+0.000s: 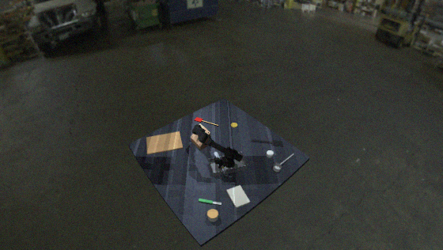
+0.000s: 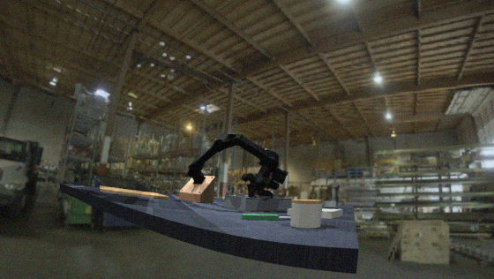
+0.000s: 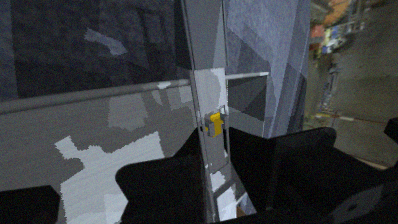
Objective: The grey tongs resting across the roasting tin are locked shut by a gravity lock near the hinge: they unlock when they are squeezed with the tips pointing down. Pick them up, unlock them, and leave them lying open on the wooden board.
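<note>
My gripper tip is 80 mm to the right of the roasting tin, 10 mm short of it and 10 mm above it. Round my gripper tip: yellow lock piece: 30 mm ahead, 30 mm above, 10 mm to the left; white block: 300 mm ahead, 80 mm to the right, 20 mm below; cork-topped jar: 350 mm to the right, 310 mm ahead.
</note>
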